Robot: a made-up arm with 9 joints. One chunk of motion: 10 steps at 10 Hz.
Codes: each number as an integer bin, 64 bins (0 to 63) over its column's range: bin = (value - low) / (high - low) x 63, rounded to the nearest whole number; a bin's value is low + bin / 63 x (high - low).
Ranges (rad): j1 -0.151..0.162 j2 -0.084..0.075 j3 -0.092..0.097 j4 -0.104..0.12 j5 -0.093..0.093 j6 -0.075..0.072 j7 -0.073..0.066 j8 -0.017..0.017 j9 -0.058..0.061
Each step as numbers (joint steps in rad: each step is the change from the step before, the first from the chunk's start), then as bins.
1 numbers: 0.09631 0.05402 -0.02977 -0.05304 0.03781 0.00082 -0.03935 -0.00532 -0.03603
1 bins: 50 55 21 14 44 32 15 22 12
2 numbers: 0.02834 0.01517 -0.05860 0.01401 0.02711 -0.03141 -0.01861 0.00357 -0.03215
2 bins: 36 39 11 33 41 19 25 38 14
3 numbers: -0.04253 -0.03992 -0.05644 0.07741 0.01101 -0.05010 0.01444 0.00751 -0.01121
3 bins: 22 17 12 51 35 11 40 45 25
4 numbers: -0.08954 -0.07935 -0.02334 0.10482 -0.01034 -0.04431 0.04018 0.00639 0.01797
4 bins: 12 2 23 59 28 13 51 43 40
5 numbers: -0.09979 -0.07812 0.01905 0.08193 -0.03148 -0.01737 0.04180 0.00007 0.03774
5 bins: 10 2 37 52 21 25 52 32 51
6 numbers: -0.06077 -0.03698 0.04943 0.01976 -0.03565 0.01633 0.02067 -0.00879 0.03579
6 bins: 18 19 47 35 19 39 42 15 50
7 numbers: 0.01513 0.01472 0.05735 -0.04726 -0.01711 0.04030 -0.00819 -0.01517 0.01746
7 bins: 33 39 50 16 26 49 29 3 40
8 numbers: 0.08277 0.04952 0.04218 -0.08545 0.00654 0.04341 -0.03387 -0.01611 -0.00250
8 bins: 47 53 45 5 34 51 18 2 29
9 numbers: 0.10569 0.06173 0.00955 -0.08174 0.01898 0.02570 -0.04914 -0.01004 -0.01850
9 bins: 52 58 34 6 38 43 11 13 21
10 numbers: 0.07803 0.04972 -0.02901 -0.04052 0.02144 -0.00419 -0.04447 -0.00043 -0.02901
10 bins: 46 53 21 18 39 30 13 31 15
